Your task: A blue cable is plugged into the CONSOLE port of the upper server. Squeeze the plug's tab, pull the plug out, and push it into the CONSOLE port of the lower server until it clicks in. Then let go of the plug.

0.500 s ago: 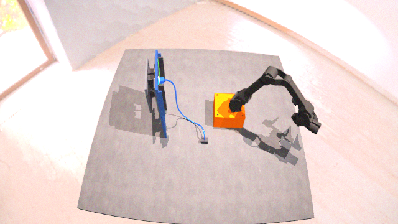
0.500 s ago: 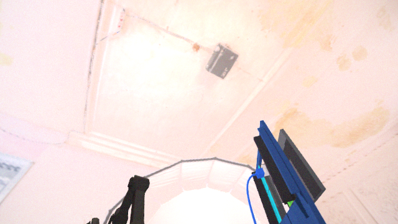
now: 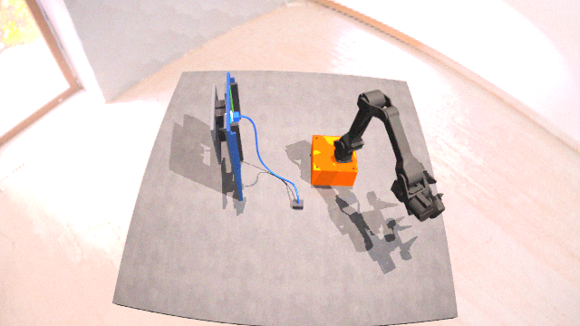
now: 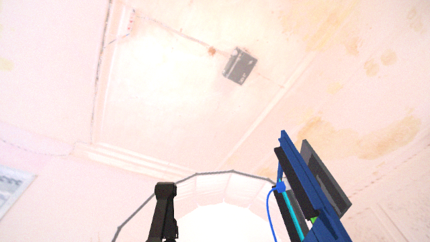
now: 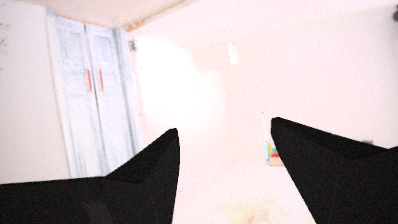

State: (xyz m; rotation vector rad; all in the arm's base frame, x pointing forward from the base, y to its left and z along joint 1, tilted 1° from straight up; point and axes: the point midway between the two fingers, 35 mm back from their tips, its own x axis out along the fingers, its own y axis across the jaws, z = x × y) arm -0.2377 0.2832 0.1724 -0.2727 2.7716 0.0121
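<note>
My gripper tip is 690 mm short of the cable plug, 290 mm to the left of it and 90 mm below it. Also, from my gripper tip: black block: 460 mm ahead, 250 mm below, 130 mm to the right.
</note>
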